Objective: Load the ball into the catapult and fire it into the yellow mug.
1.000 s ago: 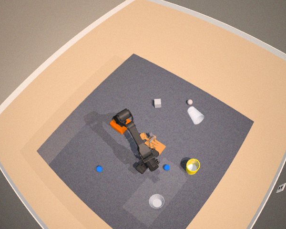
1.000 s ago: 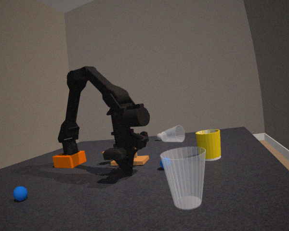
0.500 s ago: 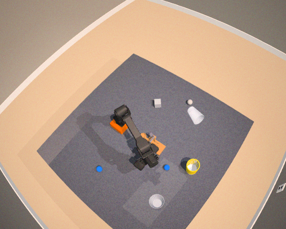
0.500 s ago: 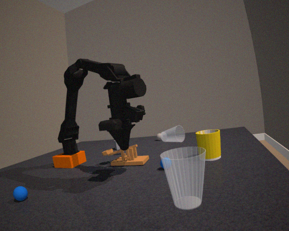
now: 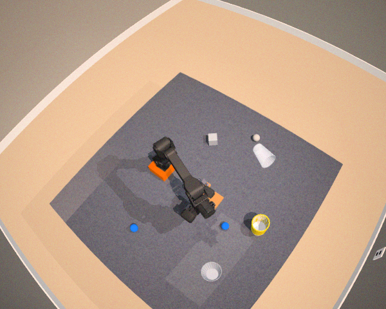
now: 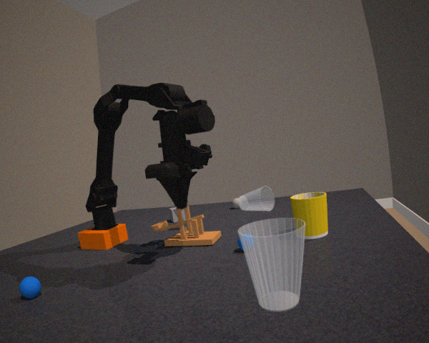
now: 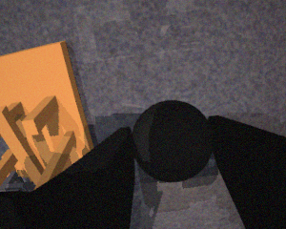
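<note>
Right now my gripper tip is 140 mm to the right of the wooden catapult, 80 mm above it and 70 mm past it. Round my gripper tip: blue ball (260 mm to the right, 250 mm behind, 110 mm below); black ball (10 mm above); yellow mug (290 mm ahead, 120 mm to the left, 100 mm below).
</note>
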